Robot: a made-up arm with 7 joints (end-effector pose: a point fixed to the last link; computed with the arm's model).
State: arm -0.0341 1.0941 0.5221 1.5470 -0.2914 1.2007 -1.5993
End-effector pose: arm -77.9 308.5 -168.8 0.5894 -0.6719 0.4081 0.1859
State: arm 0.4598 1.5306 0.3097 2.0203 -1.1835 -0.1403 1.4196
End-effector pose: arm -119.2 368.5 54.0 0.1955 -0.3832 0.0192 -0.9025
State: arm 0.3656 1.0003 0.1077 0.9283 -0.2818 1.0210 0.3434
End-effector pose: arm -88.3 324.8 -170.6 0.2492 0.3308 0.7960 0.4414
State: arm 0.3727 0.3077 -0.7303 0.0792 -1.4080 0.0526 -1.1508
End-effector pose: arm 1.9 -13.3 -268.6 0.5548 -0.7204 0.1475 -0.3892
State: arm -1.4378 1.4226 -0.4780 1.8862 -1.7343 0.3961 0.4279
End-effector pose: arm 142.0 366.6 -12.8 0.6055 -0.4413 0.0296 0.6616
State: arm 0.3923 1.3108 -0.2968 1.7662 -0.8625 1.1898 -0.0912
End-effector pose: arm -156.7 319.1 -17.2 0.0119 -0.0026 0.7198 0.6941
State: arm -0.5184 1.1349 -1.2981 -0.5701 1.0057 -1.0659 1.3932
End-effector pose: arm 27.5 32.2 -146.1 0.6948 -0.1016 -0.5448 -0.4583
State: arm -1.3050 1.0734 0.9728 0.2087 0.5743 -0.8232 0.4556
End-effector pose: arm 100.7 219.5 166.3 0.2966 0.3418 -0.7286 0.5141
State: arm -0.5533 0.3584 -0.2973 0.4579 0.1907 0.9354 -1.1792
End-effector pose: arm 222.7 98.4 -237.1 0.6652 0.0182 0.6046 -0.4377
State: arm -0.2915 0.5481 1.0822 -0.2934 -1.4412 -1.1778 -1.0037
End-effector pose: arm 35.2 255.9 -10.6 0.4805 0.2411 -0.8400 0.0733
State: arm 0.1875 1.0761 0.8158 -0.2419 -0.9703 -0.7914 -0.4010
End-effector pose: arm 111.4 215.6 54.1 0.8133 0.2680 -0.5038 -0.1137
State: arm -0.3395 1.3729 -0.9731 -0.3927 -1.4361 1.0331 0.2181
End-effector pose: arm 70.6 116.7 -184.8 0.5880 0.1459 0.7590 -0.2384
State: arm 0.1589 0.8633 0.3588 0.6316 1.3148 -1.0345 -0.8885
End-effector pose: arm 70.7 245.1 -208.8 0.3220 0.5237 0.4556 -0.6438
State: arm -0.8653 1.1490 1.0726 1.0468 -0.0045 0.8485 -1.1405
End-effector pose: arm 156.5 353.3 -60.3 0.9479 -0.3074 0.0814 -0.0190
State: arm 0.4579 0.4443 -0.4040 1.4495 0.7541 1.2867 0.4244
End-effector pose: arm -197.7 228.4 -180.1 0.2152 -0.6825 -0.6878 0.1222
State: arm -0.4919 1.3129 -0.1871 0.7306 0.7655 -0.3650 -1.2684
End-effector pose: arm 216.4 282.3 -76.4 0.3756 0.5699 0.6258 -0.3774
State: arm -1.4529 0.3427 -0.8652 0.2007 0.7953 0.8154 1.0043
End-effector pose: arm 290.9 -70.3 23.8 0.5765 0.4651 -0.5437 0.3946
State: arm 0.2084 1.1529 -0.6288 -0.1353 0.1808 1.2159 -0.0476
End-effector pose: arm 48.2 215.0 -208.4 0.4395 0.6144 0.6525 -0.0603
